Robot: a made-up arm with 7 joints.
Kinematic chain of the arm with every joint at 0, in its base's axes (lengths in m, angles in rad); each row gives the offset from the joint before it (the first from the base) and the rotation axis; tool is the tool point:
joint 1: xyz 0 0 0.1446 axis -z
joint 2: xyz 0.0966 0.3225 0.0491 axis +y
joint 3: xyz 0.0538 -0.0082 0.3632 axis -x
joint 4: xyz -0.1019 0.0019 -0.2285 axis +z
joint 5: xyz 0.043 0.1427 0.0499 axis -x
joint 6: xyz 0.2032 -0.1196 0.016 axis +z
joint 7: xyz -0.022 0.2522 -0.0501 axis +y
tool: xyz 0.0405 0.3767 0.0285
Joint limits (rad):
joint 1: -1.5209..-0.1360
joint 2: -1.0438..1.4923
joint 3: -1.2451..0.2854
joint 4: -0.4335..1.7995
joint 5: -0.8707..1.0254
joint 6: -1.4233..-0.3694
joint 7: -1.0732..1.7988
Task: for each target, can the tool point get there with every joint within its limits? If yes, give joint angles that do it. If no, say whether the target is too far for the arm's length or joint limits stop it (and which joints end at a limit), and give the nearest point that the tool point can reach.
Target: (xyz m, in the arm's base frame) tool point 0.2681 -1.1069 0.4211
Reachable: no: joint limits stop it (at a limit: joint 1, joint 3, joint 4, joint 5, joint 6, joint 7) | nearest point -0.2781 -0.8169 0.3709 | short by 0.620 m
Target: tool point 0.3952 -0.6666 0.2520
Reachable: no: joint limits stop it (at a limit: joint 1, joint 3, joint 4, joint 5, joint 6, joint 7) | nearest point -0.2788 -0.8307 0.2675 | short by 0.694 m
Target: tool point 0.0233 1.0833 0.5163
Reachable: yes | joints -0.2682 -0.1018 0.0445 0.4269 -0.3333 -0.5318 -0.4654
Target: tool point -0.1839 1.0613 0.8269
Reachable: yes | joints -0.3343 -0.4009 -0.7138 0.3515 0.4205 -0.5399 -0.1497
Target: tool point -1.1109 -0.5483 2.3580
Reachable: no: too far | nearest point -0.8121 -0.2140 1.2790 | short by 1.168 m
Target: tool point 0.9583 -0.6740 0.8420
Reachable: no: joint limits stop it (at a limit: joint 1, joint 3, joint 4, joint 6) | nearest point 0.7100 0.0609 0.7174 | short by 0.786 m
